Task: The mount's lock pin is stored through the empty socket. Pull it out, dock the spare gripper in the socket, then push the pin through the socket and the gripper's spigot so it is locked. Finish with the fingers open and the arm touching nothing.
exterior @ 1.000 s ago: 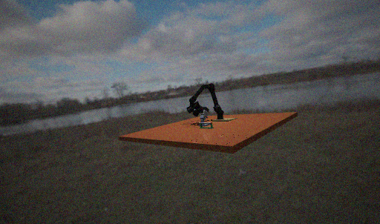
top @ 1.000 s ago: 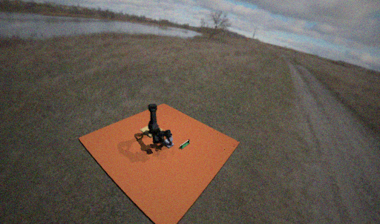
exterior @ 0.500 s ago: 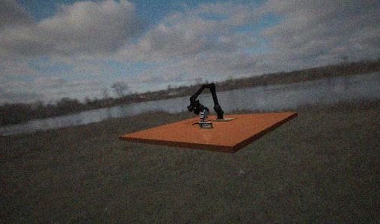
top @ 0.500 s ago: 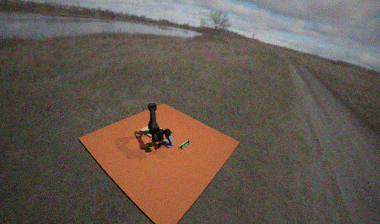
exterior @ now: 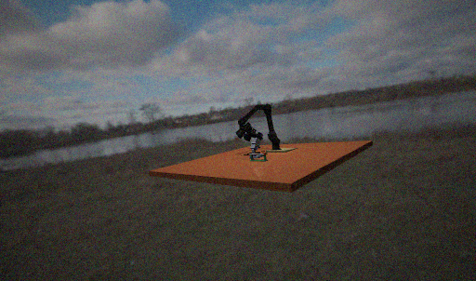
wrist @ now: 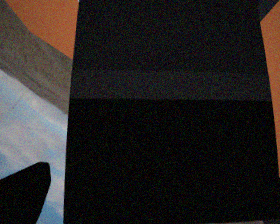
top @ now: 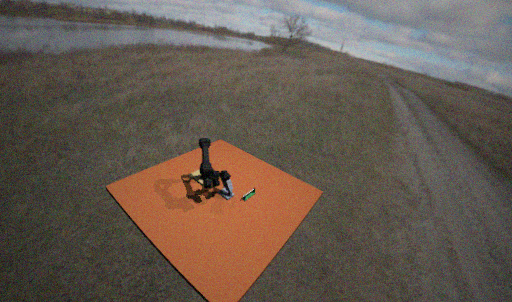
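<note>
The spare gripper is 40 mm below my gripper tip, 20 mm to the right of it and 20 mm ahead of it. The rest, counted from my gripper tip: green cradle: 170 mm ahead, 140 mm below, 100 mm to the left; mount: 110 mm below, 40 mm ahead, 20 mm to the right.
</note>
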